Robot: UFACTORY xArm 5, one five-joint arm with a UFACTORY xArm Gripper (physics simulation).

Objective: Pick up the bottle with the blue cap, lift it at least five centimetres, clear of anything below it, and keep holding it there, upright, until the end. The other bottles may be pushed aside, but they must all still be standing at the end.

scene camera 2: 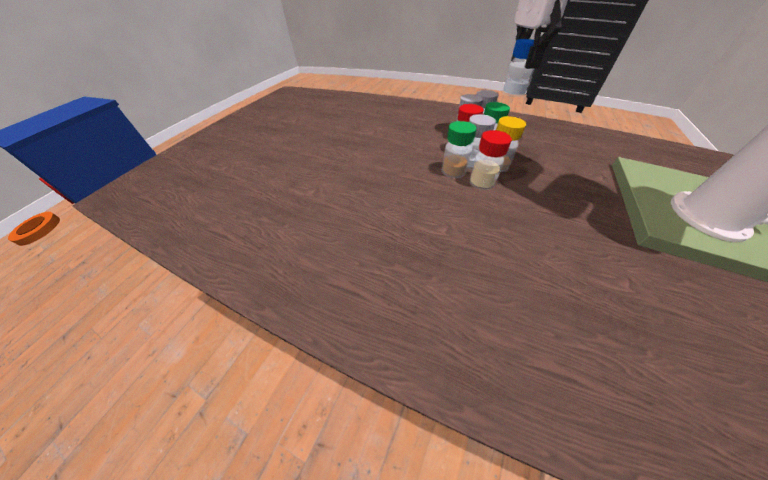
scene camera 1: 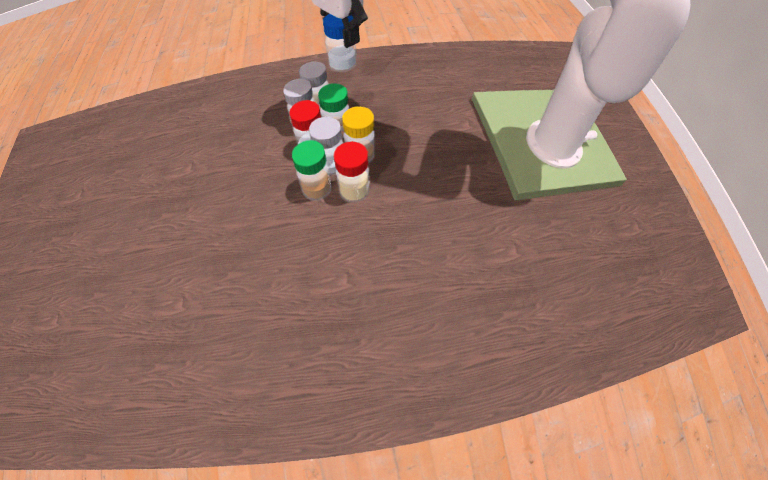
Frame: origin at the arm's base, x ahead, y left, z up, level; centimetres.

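Seen in the pictures: gripper, between the fingertips: (scene camera 2: 524, 64) (scene camera 1: 342, 38); arm's base, origin of its link: (scene camera 2: 707, 216) (scene camera 1: 554, 144).
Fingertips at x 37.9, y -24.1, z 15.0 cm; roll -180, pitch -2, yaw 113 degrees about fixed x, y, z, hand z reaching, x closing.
Offsets run from my fingertips to a thing's top centre. Level surfaces: height alone.
The bottle with the blue cap @[dx +0.4, dy +0.2, dz +4.5 cm] (scene camera 1: 341, 55) (scene camera 2: 517, 76) is held upright in the air, above and behind the group of other bottles. My gripper (scene camera 1: 339, 31) (scene camera 2: 525, 53) is shut on it around the cap and upper part; one black finger shows plainly on the right. The bottle's base is above the caps of the group in the scene camera 2 view. The other bottles stand upright close together: two with green caps @[dx +10.8, dy +20.1, dz -7.1 cm] (scene camera 1: 309, 158) @[dx +3.9, dy +7.1, dz -7.1 cm] (scene camera 1: 333, 97), two with red caps @[dx +4.2, dy +22.6, dz -7.1 cm] (scene camera 1: 351, 159) @[dx +9.7, dy +10.0, dz -7.1 cm] (scene camera 1: 305, 115), one with a yellow cap @[dx +1.0, dy +14.9, dz -7.1 cm] (scene camera 1: 358, 122) (scene camera 2: 511, 128), and several with grey caps @[dx +7.1, dy +15.5, dz -7.1 cm] (scene camera 1: 325, 132) @[dx +10.0, dy +3.2, dz -7.1 cm] (scene camera 1: 297, 92) @[dx +6.3, dy -1.3, dz -7.1 cm] (scene camera 1: 313, 74).
The arm's base stands on a green board (scene camera 1: 509, 124) (scene camera 2: 634, 198) at the right of the dark wooden table @[dz -17.6 cm] (scene camera 1: 339, 339) (scene camera 2: 339, 226). Beyond the table in the scene camera 2 view are a black slatted panel (scene camera 2: 589, 50), a blue box (scene camera 2: 84, 147) and an orange ring (scene camera 2: 48, 221).
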